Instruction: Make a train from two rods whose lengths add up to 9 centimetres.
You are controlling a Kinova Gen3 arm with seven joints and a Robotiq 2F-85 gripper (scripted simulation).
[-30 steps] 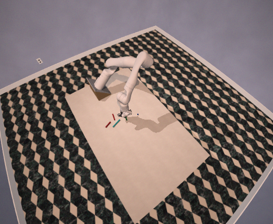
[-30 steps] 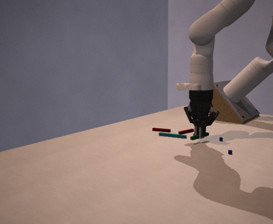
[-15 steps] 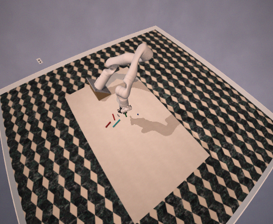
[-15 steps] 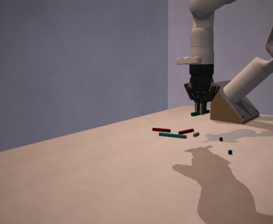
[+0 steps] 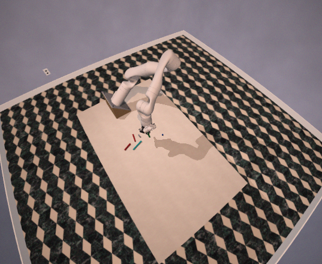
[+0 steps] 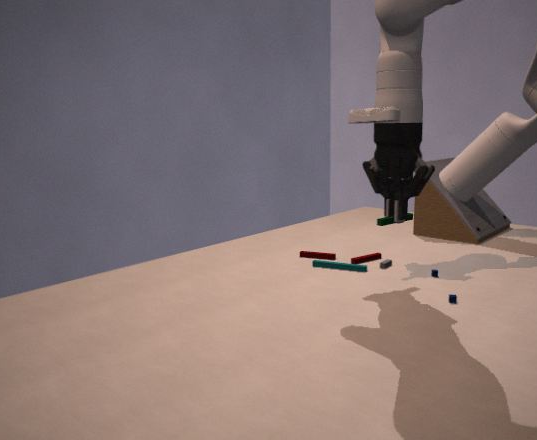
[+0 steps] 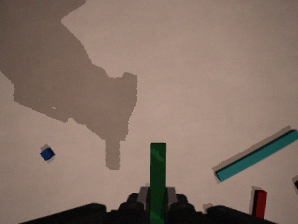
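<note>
The grey rod lies 11 cm below my hand, 7 cm behind it and 4 cm to the right of it. Also, from my hand: green rod 1 cm below; turquoise rod 11 cm to the right, 11 cm below, 1 cm behind; red rod 11 cm below, 9 cm to the right, 8 cm behind.
</note>
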